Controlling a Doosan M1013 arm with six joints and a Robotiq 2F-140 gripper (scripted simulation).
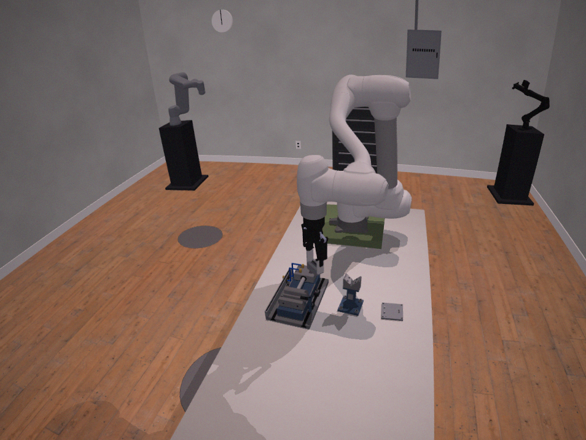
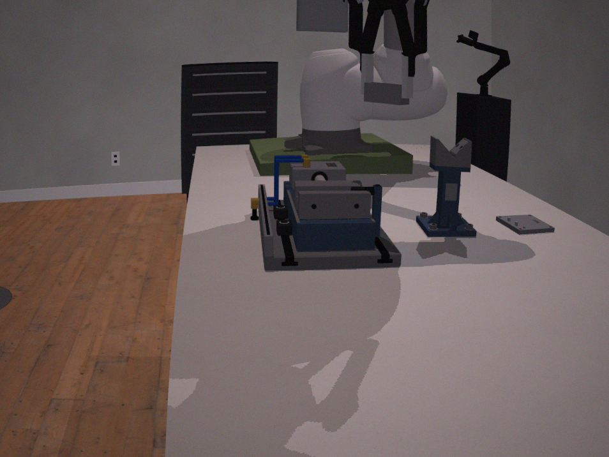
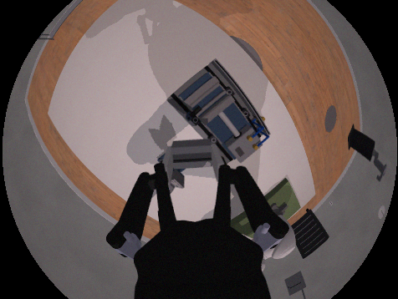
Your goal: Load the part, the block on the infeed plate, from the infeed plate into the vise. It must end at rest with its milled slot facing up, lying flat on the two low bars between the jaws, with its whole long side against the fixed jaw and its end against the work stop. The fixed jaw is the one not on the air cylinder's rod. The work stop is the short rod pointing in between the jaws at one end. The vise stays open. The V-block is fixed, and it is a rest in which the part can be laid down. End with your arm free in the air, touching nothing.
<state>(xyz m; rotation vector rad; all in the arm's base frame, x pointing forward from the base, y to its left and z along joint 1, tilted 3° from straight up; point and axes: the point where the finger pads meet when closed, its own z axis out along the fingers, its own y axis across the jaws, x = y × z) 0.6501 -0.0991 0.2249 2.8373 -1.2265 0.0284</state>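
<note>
Now: hand 220 mm above the vise, 80 mm to the left of it and 50 mm past it. Also, from my hand: grey part 20 mm below.
</note>
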